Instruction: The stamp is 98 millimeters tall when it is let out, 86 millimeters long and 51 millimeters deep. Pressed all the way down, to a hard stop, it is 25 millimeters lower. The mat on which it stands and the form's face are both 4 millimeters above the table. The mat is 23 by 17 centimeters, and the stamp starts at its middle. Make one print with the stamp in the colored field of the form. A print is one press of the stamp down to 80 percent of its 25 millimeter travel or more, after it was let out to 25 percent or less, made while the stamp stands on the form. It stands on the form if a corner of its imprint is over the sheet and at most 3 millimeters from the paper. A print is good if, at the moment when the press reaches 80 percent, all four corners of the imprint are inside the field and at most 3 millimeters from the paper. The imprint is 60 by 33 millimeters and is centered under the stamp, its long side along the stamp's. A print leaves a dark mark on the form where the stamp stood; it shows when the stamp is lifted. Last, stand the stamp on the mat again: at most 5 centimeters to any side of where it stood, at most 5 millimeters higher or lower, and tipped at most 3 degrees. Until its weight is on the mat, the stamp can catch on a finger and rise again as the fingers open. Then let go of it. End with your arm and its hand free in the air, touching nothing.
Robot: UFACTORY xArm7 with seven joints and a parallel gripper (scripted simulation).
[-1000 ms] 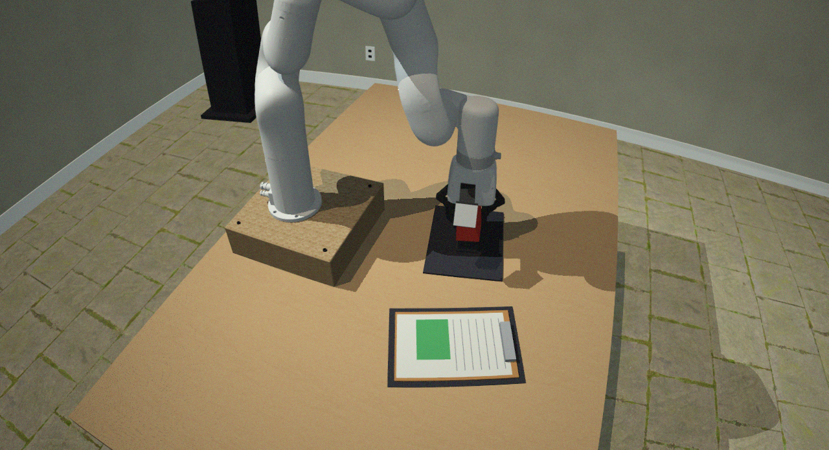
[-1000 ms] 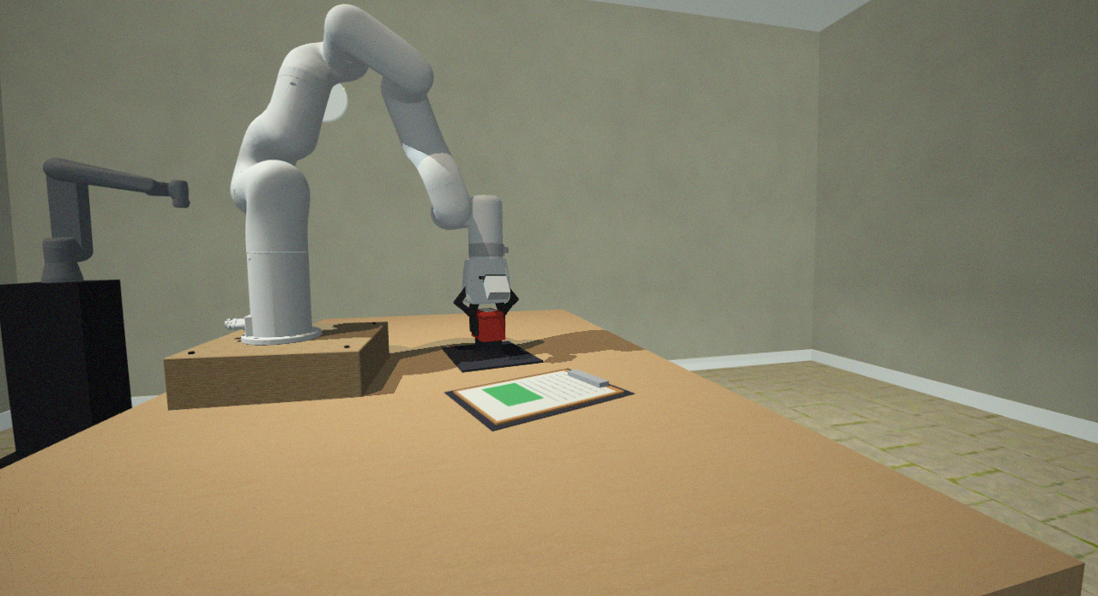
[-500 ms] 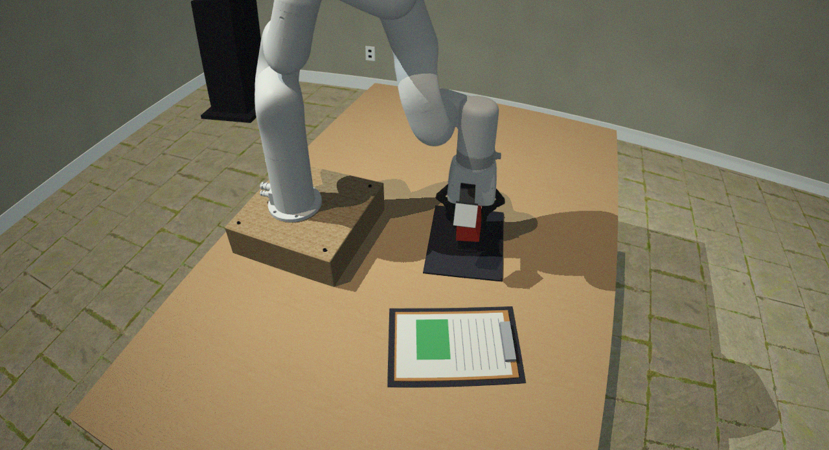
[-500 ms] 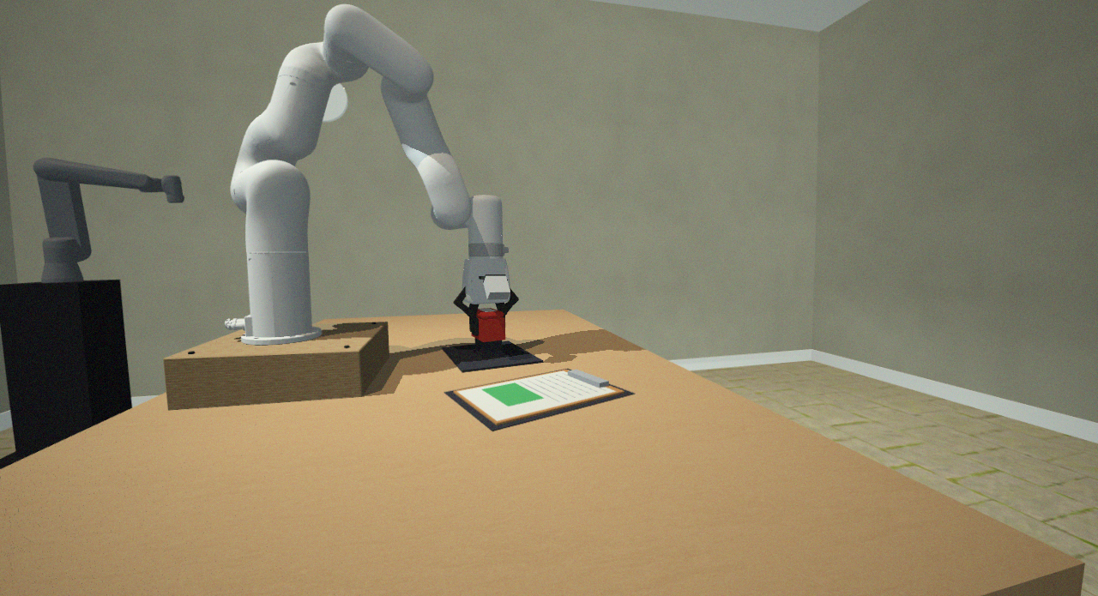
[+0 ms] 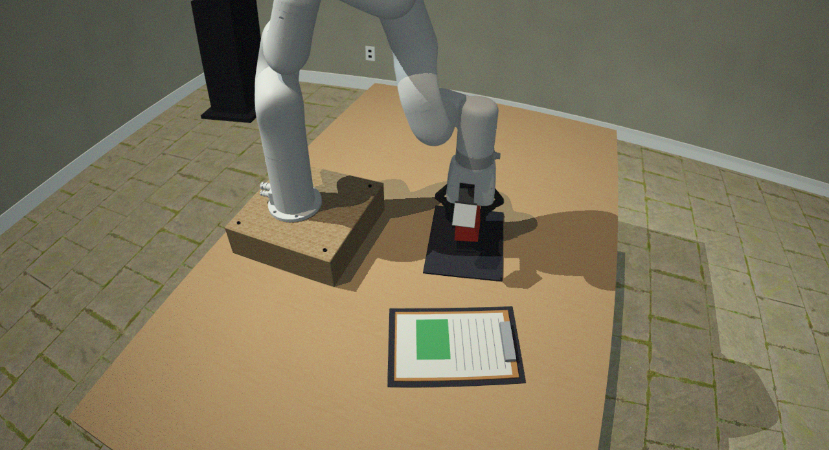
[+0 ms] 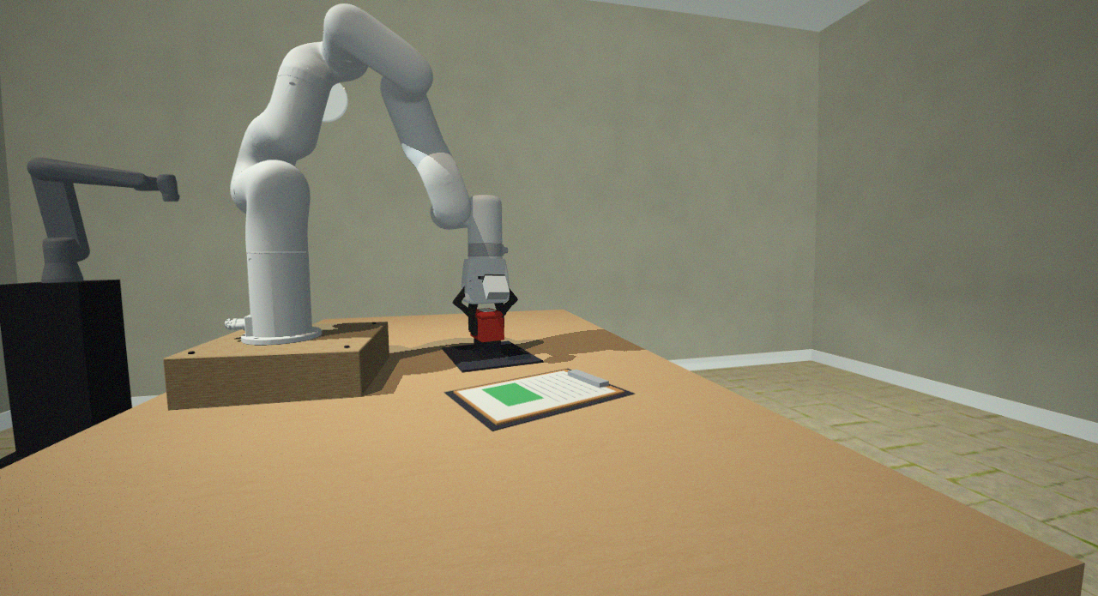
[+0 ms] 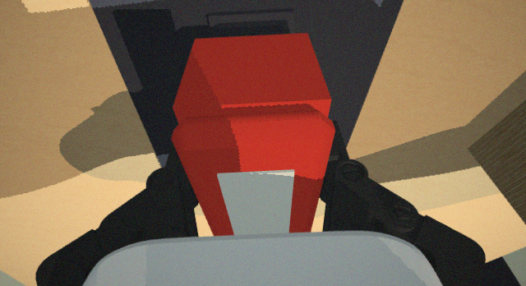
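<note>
My hand is 7 cm above the dark mat. Also, from my hand: red stamp (2 cm below).
</note>
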